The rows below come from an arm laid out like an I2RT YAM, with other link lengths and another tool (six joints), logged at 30 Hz.
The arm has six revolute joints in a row. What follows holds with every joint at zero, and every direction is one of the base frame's.
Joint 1 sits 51.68 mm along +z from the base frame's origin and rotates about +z.
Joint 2 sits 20.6 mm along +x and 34.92 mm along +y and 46.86 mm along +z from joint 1 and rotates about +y.
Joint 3 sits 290.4 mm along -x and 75.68 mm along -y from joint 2 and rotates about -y.
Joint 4 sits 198.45 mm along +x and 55.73 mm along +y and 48.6 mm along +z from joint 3 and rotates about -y.
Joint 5 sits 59.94 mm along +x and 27.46 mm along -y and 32.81 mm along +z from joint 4 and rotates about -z.
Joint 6 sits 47.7 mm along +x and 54.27 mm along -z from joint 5 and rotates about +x.
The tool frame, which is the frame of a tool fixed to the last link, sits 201 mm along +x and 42 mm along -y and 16 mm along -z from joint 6; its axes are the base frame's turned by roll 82.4, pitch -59.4 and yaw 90 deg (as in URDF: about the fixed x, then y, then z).
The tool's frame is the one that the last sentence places.
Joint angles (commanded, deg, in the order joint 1, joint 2, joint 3, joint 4, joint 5, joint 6), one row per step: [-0.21 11.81 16.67 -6.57 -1.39 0.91]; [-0.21 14.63 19.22 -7.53 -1.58 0.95]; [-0.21 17.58 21.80 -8.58 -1.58 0.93]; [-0.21 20.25 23.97 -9.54 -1.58 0.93]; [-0.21 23.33 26.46 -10.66 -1.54 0.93]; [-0.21 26.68 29.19 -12.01 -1.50 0.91]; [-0.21 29.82 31.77 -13.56 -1.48 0.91]
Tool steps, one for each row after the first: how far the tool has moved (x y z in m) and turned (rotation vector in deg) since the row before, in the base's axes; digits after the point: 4 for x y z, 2 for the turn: [0.0026 0.0008 0.0064 0.05 1.23 0.19]; [0.0031 0.0000 0.0055 -0.01 1.42 0.00]; [0.0033 0.0000 0.0033 0.01 1.46 0.00]; [0.0042 -0.0002 0.0034 0.00 1.71 -0.04]; [0.0049 -0.0002 0.0029 -0.02 1.97 -0.04]; [0.0046 -0.0001 0.0011 0.00 2.11 -0.02]
